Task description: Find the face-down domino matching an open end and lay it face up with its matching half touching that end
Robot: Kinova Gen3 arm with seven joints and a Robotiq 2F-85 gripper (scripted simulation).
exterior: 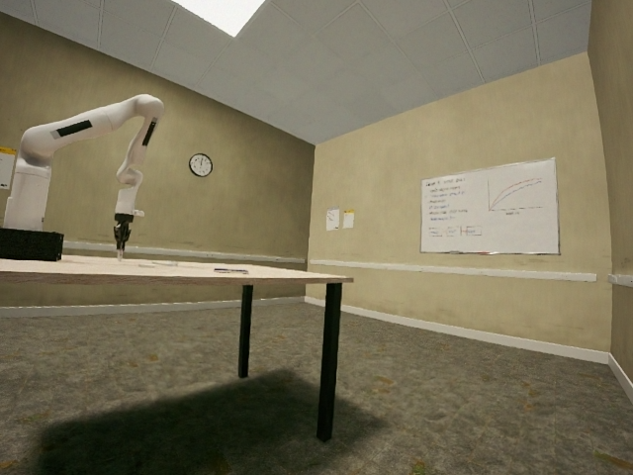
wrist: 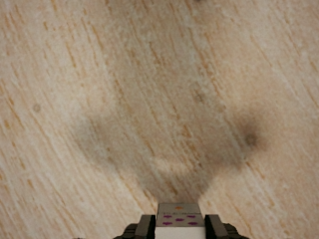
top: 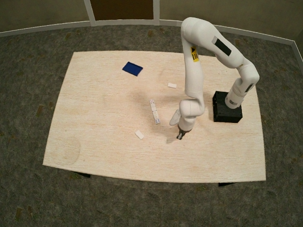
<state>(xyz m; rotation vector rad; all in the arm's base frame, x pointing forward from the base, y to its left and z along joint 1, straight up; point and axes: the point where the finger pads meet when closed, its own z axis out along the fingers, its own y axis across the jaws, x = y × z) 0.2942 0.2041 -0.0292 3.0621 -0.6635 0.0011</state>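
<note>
Right now my hand is 4 cm above the white domino.
</note>
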